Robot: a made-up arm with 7 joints. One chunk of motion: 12 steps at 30 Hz.
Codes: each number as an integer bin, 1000 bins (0 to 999) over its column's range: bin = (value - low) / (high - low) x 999, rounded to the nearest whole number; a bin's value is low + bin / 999 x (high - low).
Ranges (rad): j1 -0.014..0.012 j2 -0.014..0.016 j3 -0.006..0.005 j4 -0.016..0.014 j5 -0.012..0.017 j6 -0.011..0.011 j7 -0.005..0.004
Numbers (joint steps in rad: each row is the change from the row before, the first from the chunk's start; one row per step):
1: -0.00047 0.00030 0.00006 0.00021 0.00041 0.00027 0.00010
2: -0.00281 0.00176 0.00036 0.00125 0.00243 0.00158 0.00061
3: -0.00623 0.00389 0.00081 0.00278 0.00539 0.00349 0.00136
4: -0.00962 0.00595 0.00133 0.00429 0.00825 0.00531 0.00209
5: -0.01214 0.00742 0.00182 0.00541 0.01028 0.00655 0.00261
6: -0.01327 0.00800 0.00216 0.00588 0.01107 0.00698 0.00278
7: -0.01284 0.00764 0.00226 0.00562 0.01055 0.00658 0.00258
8: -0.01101 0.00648 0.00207 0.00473 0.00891 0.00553 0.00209
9: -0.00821 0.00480 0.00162 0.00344 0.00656 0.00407 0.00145
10: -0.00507 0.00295 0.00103 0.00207 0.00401 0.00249 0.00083
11: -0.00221 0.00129 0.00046 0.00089 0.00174 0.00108 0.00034
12: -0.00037 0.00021 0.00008 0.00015 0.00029 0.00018 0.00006
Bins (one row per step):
1: 520 476 550 540 428 512 566
2: 430 525 578 574 497 571 623
3: 299 596 618 625 599 658 706
4: 168 664 666 676 698 741 787
5: 71 713 710 713 768 797 845
6: 28 733 741 729 795 816 864
7: 45 721 750 720 777 798 841
8: 115 682 733 690 720 751 787
9: 222 626 692 647 639 684 716
10: 343 564 638 602 552 613 647
11: 453 509 587 562 473 549 593
12: 524 473 552 538 423 508 562

